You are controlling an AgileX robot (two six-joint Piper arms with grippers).
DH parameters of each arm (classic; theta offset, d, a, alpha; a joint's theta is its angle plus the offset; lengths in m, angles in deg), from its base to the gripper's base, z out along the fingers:
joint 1: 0 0.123 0 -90
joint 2: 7.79 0 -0.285 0
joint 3: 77.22 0 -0.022 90
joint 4: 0 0.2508 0 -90
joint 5: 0 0 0.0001 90
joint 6: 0 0.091 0 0
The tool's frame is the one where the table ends.
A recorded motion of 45 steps. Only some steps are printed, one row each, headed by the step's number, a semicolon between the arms.
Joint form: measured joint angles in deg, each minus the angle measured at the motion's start. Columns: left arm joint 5, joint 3, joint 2, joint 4, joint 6, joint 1; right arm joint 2, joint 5, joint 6, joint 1, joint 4, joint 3.
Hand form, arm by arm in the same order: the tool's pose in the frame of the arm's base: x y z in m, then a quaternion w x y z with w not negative. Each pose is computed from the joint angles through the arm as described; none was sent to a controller.
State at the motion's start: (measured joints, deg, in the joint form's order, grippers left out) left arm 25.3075 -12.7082 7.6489 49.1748 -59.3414 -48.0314; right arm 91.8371 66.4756 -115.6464 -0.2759 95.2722 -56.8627
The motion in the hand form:
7: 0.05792 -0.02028 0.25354 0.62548 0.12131 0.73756 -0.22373; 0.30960 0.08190 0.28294 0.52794 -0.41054 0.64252 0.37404
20: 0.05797 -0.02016 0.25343 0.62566 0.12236 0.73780 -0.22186; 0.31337 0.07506 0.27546 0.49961 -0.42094 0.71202 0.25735
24: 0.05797 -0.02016 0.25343 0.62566 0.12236 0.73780 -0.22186; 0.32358 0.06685 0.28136 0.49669 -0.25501 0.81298 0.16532
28: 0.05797 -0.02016 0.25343 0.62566 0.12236 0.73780 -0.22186; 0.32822 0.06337 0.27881 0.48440 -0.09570 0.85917 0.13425
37: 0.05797 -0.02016 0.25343 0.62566 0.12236 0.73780 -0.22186; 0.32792 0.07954 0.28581 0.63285 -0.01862 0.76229 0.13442
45: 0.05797 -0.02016 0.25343 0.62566 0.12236 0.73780 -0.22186; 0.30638 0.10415 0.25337 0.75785 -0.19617 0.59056 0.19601
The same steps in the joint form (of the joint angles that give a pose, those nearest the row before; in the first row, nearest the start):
7: 0.00 0.00 0.00 0.00 0.39 0.00; 0.00 0.00 -0.34 0.00 -2.62 0.00
20: 0.11 0.00 0.00 0.00 0.61 0.00; -2.37 -14.64 3.47 1.00 -12.02 0.00
24: 0.11 0.00 0.00 0.00 0.61 0.00; -5.31 -38.05 23.94 4.55 -16.58 0.00
28: 0.11 0.00 0.00 0.00 0.61 0.00; -5.69 -52.72 53.92 7.84 -30.93 0.08
37: 0.11 0.00 0.00 0.00 0.61 0.00; -5.69 -87.17 125.43 14.00 -94.35 5.77
45: 0.11 0.00 0.00 0.00 0.61 0.00; 1.08 -129.43 126.28 13.86 -116.46 16.45

